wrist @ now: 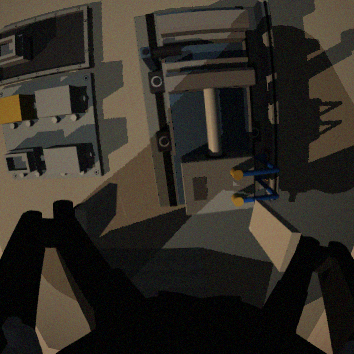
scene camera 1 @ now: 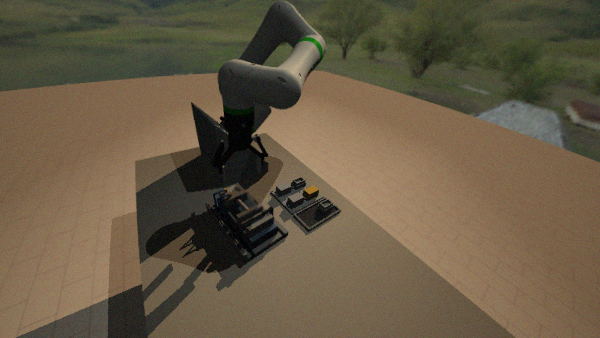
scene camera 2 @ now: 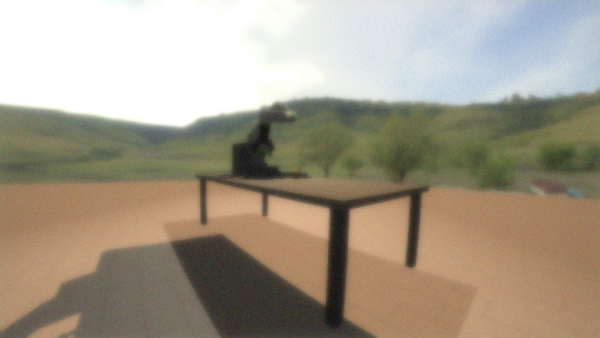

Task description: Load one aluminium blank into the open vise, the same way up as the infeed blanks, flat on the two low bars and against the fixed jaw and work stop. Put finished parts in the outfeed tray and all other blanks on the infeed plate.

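Pixels of known places: gripper, between the fingertips: (wrist: 185, 207) (scene camera 1: 242, 175) (scene camera 2: 262, 158); arm's base, origin of its link: (scene camera 2: 254, 159).
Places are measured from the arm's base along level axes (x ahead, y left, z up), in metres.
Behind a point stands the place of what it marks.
Note:
My gripper (scene camera 1: 241, 172) @(y -0.146, x 0.323, z 0.002 m) (wrist: 185, 207) @(y -0.146, x 0.323, z 0.002 m) is open and empty, above the table beside the cylinder end of the vise. The vise (scene camera 1: 257, 222) @(y -0.200, x 0.506, z -0.066 m) (wrist: 212, 80) @(y -0.191, x 0.439, z -0.066 m) is open, and no blank shows between its jaws. Two plain grey blanks, one (scene camera 1: 295, 200) @(y 0.016, x 0.468, z -0.118 m) (wrist: 52, 101) @(y 0.032, x 0.453, z -0.118 m) beside the orange block (scene camera 1: 311, 191) @(y 0.114, x 0.470, z -0.118 m) (wrist: 12, 109) @(y 0.109, x 0.458, z -0.118 m) and one (scene camera 1: 283, 190) @(y 0.020, x 0.383, z -0.122 m) (wrist: 61, 159) @(y 0.037, x 0.365, z -0.118 m) beside a hollow-looking grey block (scene camera 1: 298, 182) @(y 0.113, x 0.384, z -0.119 m) (wrist: 19, 162) @(y 0.134, x 0.370, z -0.133 m), stand on the infeed plate (wrist: 45, 134) @(y 0.080, x 0.407, z -0.154 m). Another hollow-looking grey part (scene camera 1: 326, 205) @(y 0.102, x 0.572, z -0.121 m) (wrist: 15, 50) @(y 0.089, x 0.549, z -0.123 m) sits in the outfeed tray (scene camera 1: 324, 221) @(y 0.054, x 0.609, z -0.155 m) (wrist: 89, 37) @(y -0.026, x 0.547, z -0.156 m). The low bars are hard to make out in shadow.
Blue hoses with yellow tips (wrist: 257, 172) @(y -0.233, x 0.331, z -0.052 m) stick up at the vise's cylinder end, near the right finger. A tall dark panel (scene camera 1: 207, 130) @(y -0.152, x 0.037, z 0.088 m) stands behind the gripper. The table (scene camera 1: 325, 280) @(y -0.128, x 0.772, z -0.162 m) (scene camera 2: 350, 187) @(y -0.323, x 1.255, z -0.162 m) carries everything; the arm (scene camera 2: 260, 137) @(y -0.187, x 0.338, z 0.172 m) is blurred in scene camera 2.

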